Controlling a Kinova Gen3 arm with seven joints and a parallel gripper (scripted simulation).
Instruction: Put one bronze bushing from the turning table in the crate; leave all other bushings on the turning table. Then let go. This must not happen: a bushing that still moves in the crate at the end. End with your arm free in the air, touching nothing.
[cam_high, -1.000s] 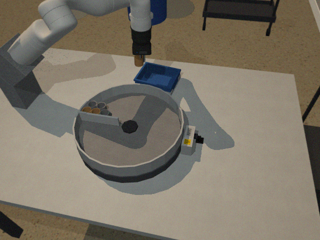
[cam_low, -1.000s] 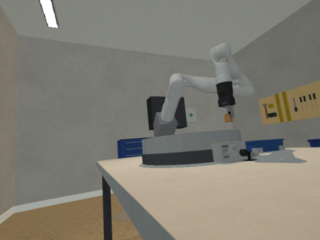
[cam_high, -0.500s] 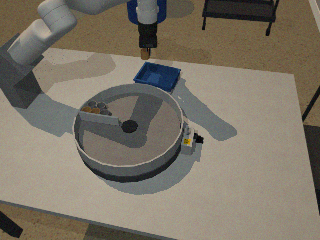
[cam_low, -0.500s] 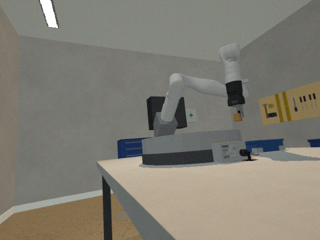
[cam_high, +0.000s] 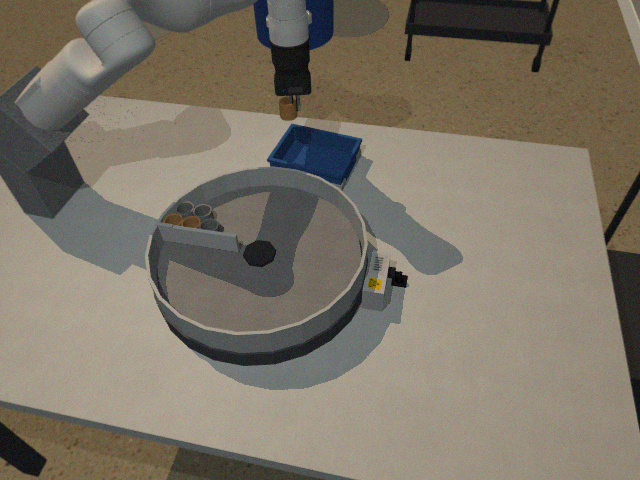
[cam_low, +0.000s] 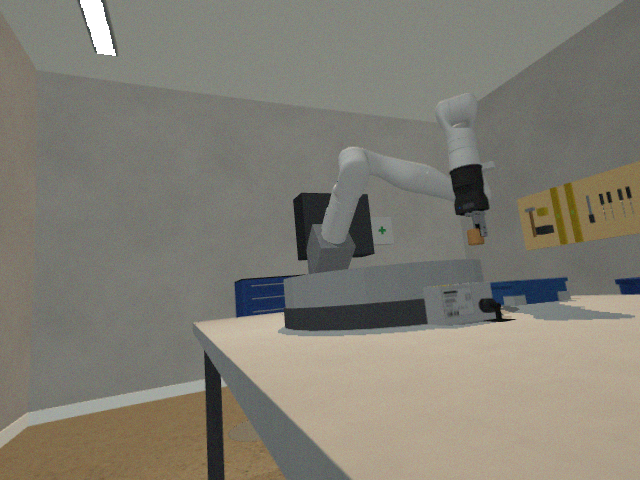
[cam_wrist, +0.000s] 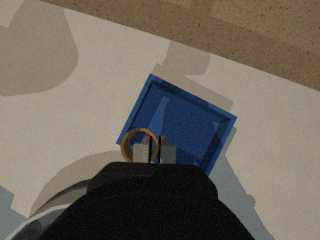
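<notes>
The blue crate lies 16 cm below my hand, 4 cm ahead of it and 1 cm to the left of it. Round my hand: turning table 33 cm to the right, 14 cm below, 4 cm behind.
</notes>
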